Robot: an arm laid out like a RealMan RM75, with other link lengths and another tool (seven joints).
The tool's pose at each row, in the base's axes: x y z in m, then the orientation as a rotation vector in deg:
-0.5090, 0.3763, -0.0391, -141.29, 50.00, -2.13
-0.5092, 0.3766, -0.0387, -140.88, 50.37, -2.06
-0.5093, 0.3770, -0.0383, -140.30, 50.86, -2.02
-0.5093, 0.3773, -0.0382, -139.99, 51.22, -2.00
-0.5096, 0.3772, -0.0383, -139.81, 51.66, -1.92
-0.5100, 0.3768, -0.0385, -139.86, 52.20, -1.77
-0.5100, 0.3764, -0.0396, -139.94, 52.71, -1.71
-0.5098, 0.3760, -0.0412, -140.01, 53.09, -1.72
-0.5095, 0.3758, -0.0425, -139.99, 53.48, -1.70
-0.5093, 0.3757, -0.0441, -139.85, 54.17, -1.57
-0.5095, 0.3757, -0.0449, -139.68, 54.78, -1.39
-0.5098, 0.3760, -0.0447, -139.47, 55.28, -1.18
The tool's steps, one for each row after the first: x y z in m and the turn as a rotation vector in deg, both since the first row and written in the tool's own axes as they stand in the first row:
-0.0004, -0.0003, -0.0002, 0.26, -0.04, 0.36
-0.0008, -0.0007, -0.0004, 0.65, -0.07, 0.84
-0.0010, -0.0009, -0.0004, 0.82, -0.06, 1.17
-0.0011, -0.0006, -0.0004, 0.85, -0.03, 1.52
-0.0012, 0.0000, -0.0005, 0.62, 0.03, 1.90
-0.0008, 0.0008, 0.0003, 0.39, 0.16, 2.23
-0.0002, 0.0017, 0.0015, 0.23, 0.29, 2.46
0.0004, 0.0023, 0.0026, 0.13, 0.39, 2.73
0.0008, 0.0030, 0.0040, 0.03, 0.46, 3.25
0.0008, 0.0035, 0.0046, -0.03, 0.48, 3.73
0.0003, 0.0034, 0.0045, -0.04, 0.43, 4.16

